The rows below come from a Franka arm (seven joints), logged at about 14 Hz.
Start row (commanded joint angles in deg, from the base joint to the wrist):
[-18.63, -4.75, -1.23, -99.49, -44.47, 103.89, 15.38]
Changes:
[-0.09, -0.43, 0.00, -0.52, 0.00, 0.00, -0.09]
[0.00, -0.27, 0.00, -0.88, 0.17, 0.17, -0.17]
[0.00, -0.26, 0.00, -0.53, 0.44, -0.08, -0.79]
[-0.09, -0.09, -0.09, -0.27, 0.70, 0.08, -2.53]
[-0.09, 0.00, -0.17, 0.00, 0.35, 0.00, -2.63]
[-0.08, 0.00, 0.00, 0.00, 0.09, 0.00, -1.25]
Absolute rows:
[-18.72, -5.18, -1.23, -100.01, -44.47, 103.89, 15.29]
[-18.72, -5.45, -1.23, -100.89, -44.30, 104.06, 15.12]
[-18.72, -5.71, -1.23, -101.42, -43.86, 103.98, 14.33]
[-18.81, -5.80, -1.32, -101.69, -43.16, 104.06, 11.80]
[-18.90, -5.80, -1.49, -101.69, -42.81, 104.06, 9.17]
[-18.98, -5.80, -1.49, -101.69, -42.72, 104.06, 7.92]

